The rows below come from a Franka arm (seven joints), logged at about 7 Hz.
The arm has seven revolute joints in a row. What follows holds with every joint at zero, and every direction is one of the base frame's. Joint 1 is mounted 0.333 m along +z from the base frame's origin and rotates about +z. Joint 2 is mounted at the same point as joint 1 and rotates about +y. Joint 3 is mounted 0.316 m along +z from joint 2 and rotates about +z. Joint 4 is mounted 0.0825 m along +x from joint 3 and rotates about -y. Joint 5 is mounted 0.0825 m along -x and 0.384 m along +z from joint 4 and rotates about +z. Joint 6 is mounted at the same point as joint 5 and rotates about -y. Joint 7 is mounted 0.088 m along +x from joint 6 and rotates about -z. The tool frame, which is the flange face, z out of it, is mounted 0.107 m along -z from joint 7; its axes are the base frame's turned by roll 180, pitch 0 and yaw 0 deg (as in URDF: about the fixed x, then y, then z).
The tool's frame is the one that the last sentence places.
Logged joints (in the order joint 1, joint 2, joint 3, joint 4, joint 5, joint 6, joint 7), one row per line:
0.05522, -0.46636, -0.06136, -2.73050, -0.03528, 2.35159, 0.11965
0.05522, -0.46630, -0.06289, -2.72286, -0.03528, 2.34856, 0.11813
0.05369, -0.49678, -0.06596, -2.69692, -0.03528, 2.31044, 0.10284
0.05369, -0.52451, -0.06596, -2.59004, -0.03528, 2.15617, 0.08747
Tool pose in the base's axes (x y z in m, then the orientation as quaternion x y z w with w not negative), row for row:
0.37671, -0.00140, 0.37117, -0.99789, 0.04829, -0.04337, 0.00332
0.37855, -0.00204, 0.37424, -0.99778, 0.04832, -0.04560, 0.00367
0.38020, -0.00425, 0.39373, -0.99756, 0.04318, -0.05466, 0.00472
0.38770, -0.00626, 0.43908, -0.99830, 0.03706, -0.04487, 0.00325
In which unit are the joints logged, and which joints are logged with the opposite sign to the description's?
The joints are logged in radians. Opposite sign: none.
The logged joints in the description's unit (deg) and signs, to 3 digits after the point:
3.164, -26.720, -3.516, -156.446, -2.021, 134.736, 6.855
3.164, -26.717, -3.603, -156.008, -2.021, 134.563, 6.768
3.076, -28.463, -3.779, -154.522, -2.021, 132.378, 5.892
3.076, -30.052, -3.779, -148.398, -2.021, 123.539, 5.012

